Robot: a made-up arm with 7 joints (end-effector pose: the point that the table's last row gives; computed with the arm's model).
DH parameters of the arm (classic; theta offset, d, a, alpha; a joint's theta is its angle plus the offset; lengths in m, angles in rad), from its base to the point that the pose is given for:
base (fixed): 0 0.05 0 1.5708
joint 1: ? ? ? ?
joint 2: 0 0 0 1.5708
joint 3: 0 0 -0.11 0
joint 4: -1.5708 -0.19 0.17 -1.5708
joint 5: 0 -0.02 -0.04 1.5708
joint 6: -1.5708 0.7 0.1 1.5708
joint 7: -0.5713 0 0.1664 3.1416
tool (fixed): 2.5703 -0.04 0 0
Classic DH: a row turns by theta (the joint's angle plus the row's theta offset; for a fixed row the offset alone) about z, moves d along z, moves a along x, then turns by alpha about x.
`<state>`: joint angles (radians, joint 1 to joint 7).
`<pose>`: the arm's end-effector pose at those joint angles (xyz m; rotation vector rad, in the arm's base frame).
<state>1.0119 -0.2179 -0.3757 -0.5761 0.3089 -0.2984 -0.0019</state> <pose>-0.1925 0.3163 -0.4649 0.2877 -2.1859 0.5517</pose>
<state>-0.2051 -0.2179 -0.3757 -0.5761 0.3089 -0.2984 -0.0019</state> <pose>-0.5497 0.3163 0.0522 0.4646 -1.0032 0.2428</pose>
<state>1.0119 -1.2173 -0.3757 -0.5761 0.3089 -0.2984 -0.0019</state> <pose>-0.2211 -0.2575 -0.5106 0.3905 -1.6681 1.6875</pose>
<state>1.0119 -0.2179 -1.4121 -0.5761 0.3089 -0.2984 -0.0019</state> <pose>0.2181 0.3806 -0.3789 -0.2878 2.8772 -0.7032</pose>
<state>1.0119 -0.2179 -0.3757 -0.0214 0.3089 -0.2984 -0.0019</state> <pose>-0.3353 0.3185 -0.3638 0.2549 -1.6462 0.4251</pose>
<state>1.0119 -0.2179 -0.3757 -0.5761 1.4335 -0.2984 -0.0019</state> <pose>-0.6405 -0.1648 -0.5903 1.1726 -1.5901 1.4763</pose>
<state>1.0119 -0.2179 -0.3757 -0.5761 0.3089 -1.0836 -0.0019</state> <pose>-0.1455 0.3905 -0.3009 0.5770 -2.9364 0.4823</pose>
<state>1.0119 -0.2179 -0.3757 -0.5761 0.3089 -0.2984 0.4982</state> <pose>-0.2066 0.3852 -0.5077 0.8045 -2.0087 0.2685</pose>
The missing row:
joint 1: 0 0.02 -0.04 1.5708
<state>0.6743 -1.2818 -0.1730 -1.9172 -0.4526 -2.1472 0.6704</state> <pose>-0.4501 0.1998 0.0706 -1.3055 1.0223 -0.1079</pose>
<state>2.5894 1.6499 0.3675 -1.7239 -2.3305 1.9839 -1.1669</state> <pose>0.5126 -0.1113 -0.2187 -3.0170 0.4919 0.4220</pose>
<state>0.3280 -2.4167 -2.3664 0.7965 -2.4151 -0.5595 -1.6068</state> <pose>0.2437 0.6251 0.0482 -1.8632 -1.7990 0.6635</pose>
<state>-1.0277 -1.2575 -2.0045 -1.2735 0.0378 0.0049 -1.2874</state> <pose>-0.3439 0.2159 0.2334 -0.1042 -2.1856 -0.1032</pose>
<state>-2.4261 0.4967 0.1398 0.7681 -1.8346 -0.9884 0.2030</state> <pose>0.4988 -0.3369 0.6374 0.5782 2.0753 1.5674</pose>
